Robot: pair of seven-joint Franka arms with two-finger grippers.
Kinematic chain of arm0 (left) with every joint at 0, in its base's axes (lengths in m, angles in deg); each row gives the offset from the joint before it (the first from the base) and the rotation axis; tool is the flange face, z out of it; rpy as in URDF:
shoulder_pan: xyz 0 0 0.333 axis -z
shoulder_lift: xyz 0 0 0 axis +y
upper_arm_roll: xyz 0 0 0.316 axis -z
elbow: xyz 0.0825 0 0 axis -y
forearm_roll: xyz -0.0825 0 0.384 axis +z
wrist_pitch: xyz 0 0 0 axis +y
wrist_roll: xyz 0.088 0 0 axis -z
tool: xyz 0 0 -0.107 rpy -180 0 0
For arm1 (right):
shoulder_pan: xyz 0 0 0.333 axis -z
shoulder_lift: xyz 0 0 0 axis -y
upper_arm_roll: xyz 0 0 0.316 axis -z
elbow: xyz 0.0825 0 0 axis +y
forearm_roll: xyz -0.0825 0 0.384 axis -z
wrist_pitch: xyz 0 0 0 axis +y
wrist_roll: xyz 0.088 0 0 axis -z
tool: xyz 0 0 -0.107 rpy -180 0 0
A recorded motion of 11 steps. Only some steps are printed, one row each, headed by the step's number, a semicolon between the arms.
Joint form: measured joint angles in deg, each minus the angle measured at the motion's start. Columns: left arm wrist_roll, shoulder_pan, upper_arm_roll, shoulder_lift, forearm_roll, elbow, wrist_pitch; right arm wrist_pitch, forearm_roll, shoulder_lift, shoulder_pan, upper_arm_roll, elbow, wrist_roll.
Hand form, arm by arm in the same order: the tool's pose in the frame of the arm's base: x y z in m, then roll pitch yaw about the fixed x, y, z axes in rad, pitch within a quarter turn. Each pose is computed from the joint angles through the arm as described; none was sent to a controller.
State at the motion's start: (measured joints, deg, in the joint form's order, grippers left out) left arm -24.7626 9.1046 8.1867 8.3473 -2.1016 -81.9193 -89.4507; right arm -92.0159 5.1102 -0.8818 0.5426 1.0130 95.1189 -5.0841
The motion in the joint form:
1: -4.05 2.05 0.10 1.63 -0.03 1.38 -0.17; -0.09 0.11 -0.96 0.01 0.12 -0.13 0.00
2: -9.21 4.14 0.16 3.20 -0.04 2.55 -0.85; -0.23 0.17 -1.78 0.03 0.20 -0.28 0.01
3: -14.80 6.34 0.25 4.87 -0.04 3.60 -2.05; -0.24 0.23 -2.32 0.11 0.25 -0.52 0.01
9: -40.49 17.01 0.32 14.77 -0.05 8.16 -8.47; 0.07 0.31 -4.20 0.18 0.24 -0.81 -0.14
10: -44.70 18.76 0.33 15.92 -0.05 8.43 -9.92; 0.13 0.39 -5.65 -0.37 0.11 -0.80 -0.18
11: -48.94 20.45 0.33 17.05 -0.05 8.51 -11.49; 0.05 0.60 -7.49 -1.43 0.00 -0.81 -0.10
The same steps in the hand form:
1: 0.5733 -0.1981 0.6018 3.0938 0.0421 0.1645; 0.5621 -0.0258 0.5690 3.0579 0.0904 0.0626
2: 0.5745 -0.2215 0.5959 3.0913 0.0443 0.2181; 0.5659 -0.0269 0.5623 3.0573 0.0997 0.0610
3: 0.5752 -0.2469 0.5885 3.0858 0.0438 0.2773; 0.5683 -0.0283 0.5590 3.0565 0.1049 0.0588
9: 0.5685 -0.3736 0.5244 3.0817 0.0775 0.5495; 0.5753 -0.0292 0.5422 3.0578 0.1383 0.0602
10: 0.5628 -0.3940 0.5154 3.0772 0.0807 0.5942; 0.5806 -0.0226 0.5274 3.0587 0.1649 0.0731
11: 0.5565 -0.4137 0.5051 3.0739 0.0851 0.6409; 0.5870 -0.0111 0.5089 3.0575 0.1956 0.0927

